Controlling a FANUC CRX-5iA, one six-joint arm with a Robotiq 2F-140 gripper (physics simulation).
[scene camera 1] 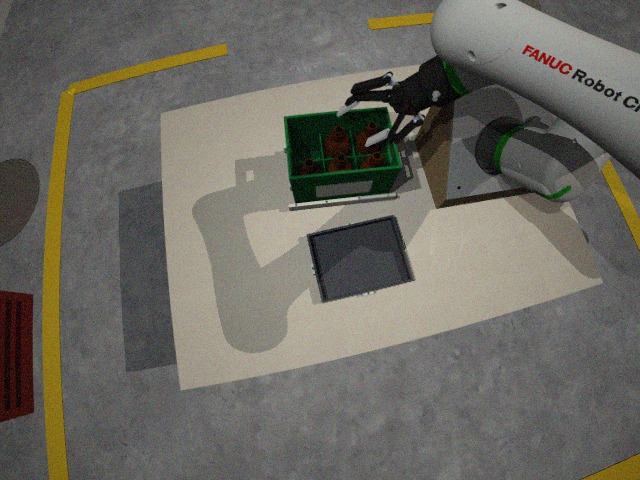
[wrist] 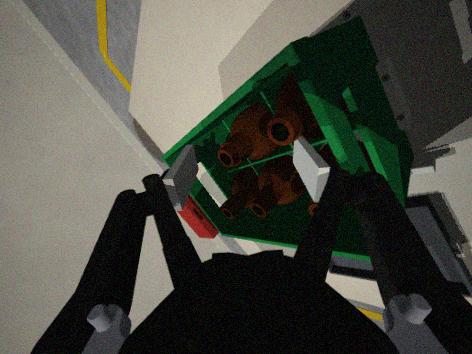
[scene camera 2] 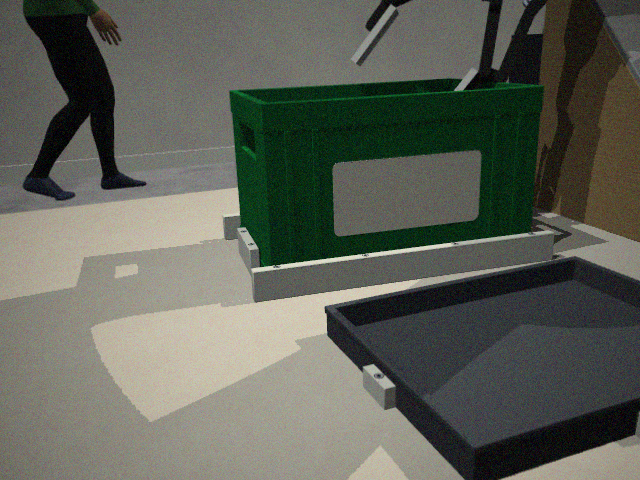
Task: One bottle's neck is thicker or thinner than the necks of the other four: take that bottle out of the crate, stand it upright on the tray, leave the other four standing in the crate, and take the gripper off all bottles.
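Frame: origin at the arm's base, x right, y down, z ahead, level; centimetres.
Seen in the pictures: gripper, fingertip midpoint: [scene camera 1: 353,127] [wrist: 244,153] [scene camera 2: 393,93]; arm's base, link origin: [scene camera 1: 500,145].
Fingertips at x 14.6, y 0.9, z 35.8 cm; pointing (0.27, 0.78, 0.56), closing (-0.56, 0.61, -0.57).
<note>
Offsets run from my fingertips to a thing's top centre. "spot": to the spot under its first point.
The green crate @[dx -3.5, dy -1.0, dz +4.6 cm] [scene camera 1: 303,190] [scene camera 2: 299,180] [wrist: 340,60] stands upright and holds five brown bottles. Two are in the back row, a middle one @[dx +0.7, dy +0.3, dz +3.8 cm] [scene camera 1: 338,140] [wrist: 247,137] and a right one @[dx -0.3, dy +0.3, dz -5.1 cm] [scene camera 1: 365,135] [wrist: 296,112]. Three are in the front row: left [scene camera 1: 309,165], middle [scene camera 1: 340,163] and right [scene camera 1: 376,158]. I cannot tell which neck differs. My gripper [scene camera 1: 360,123] [scene camera 2: 408,75] [wrist: 244,153] is open and tilted over the crate's right part, with nothing held between its pads. One fingertip is partly hidden behind the crate's rim. The dark tray [scene camera 1: 356,271] [scene camera 2: 465,361] [wrist: 432,240] lies in front, with no bottle on it.
Pale rails @[dx -13.3, dy +13.6, dz +6.0 cm] [scene camera 1: 343,201] [scene camera 2: 403,266] run along the crate's base. The arm's pedestal [scene camera 1: 436,155] [scene camera 2: 610,129] stands at the right. A small block @[spot: dx -30.7, dy +15.2, dz +19.6 cm] [scene camera 2: 378,384] touches the tray's side. A red slotted object [scene camera 1: 15,356] [wrist: 197,217] lies beyond the mat. A person [scene camera 2: 77,93] stands behind.
</note>
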